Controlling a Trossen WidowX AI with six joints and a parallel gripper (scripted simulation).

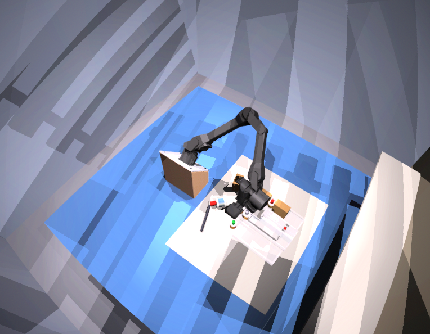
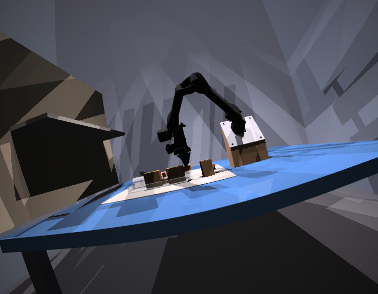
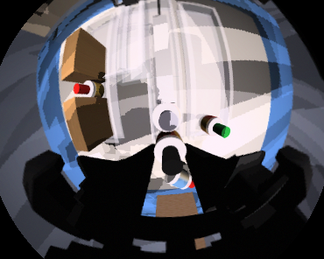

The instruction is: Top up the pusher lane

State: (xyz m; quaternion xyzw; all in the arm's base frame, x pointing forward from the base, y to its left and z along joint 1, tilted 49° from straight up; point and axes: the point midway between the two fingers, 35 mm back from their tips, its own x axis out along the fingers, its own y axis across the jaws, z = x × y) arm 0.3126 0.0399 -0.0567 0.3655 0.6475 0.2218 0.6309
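My gripper tip is now 170 mm short of the clear pusher lane and 30 mm above it. Round my gripper tip: brown box: 130 mm to the left, 80 mm behind, 20 mm below; then dark rod: 130 mm behind, 110 mm to the right, 40 mm below.
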